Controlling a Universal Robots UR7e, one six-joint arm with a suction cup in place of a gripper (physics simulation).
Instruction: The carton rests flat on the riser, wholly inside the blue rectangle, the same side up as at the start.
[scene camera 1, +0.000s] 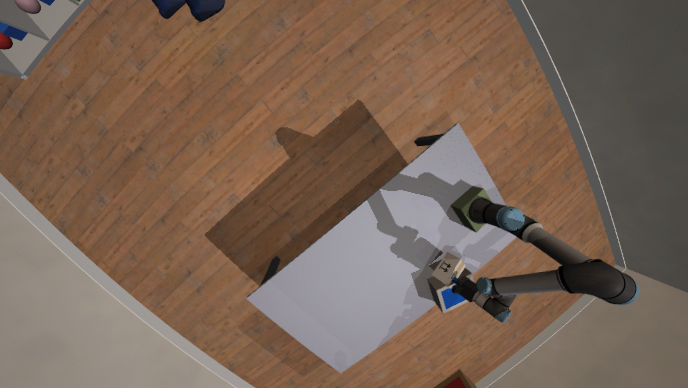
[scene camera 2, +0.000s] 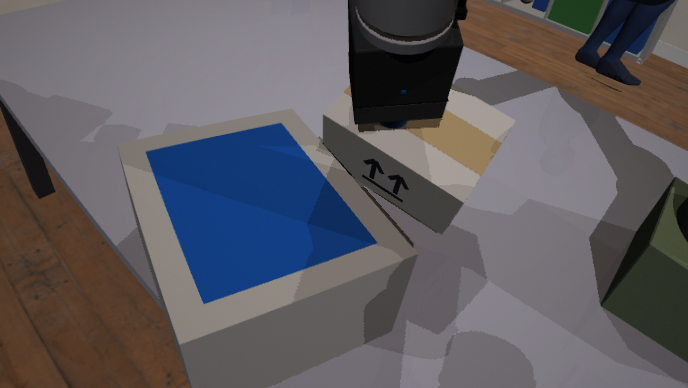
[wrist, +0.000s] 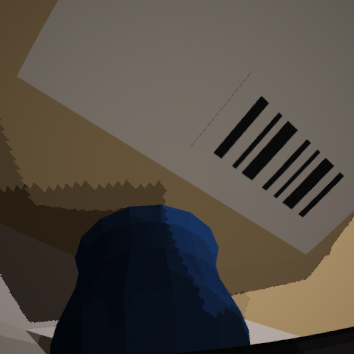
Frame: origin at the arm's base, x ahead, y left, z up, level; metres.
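Seen in the pictures: hand, tool point: (scene camera 1: 452, 277) (wrist: 148, 229); arm's base, link origin: (scene camera 1: 479, 210).
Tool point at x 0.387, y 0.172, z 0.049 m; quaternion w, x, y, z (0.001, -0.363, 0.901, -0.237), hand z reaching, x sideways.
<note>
Pixels of each thing's top centre, then the offset from my tool point to it. "spot": a spot on its surface instead. Level surfaces: height alone.
- riser, top centre: (scene camera 2: 250, 193) (scene camera 1: 457, 294) dx +0.042, dy +0.162, dz -0.030 m
- pale block with a blue rectangle, surface spot: (scene camera 2: 250, 210) spot: dx +0.025, dy +0.178, dz -0.030 m
- white table, surface height: dz -0.150 m
The carton (scene camera 1: 446, 269) (scene camera 2: 465, 145) (wrist: 200, 100) hangs on my suction cup (scene camera 1: 455, 280) (scene camera 2: 395, 123) (wrist: 150, 270), which is pressed on its taped top. Its side with two upward arrows shows in both scene views. The carton looks slightly tilted and is turned relative to the riser. The riser (scene camera 1: 445, 308) (scene camera 2: 330, 320) is a pale block with a blue rectangle (scene camera 1: 451, 298) (scene camera 2: 250, 210) on top. The carton is beside the riser, outside the rectangle; in scene camera 2, the riser's rim hides its lower left corner. I cannot tell its height above the table.
The green arm base (scene camera 1: 465, 204) (scene camera 2: 645, 280) stands on the white table (scene camera 1: 325, 280) (scene camera 2: 200, 60) beyond the carton. The arm reaches over the table's edge. A person's legs (scene camera 1: 205, 7) (scene camera 2: 612, 45) are on the floor near shelves. A red-and-brown box (scene camera 1: 456, 381) is partly visible.
</note>
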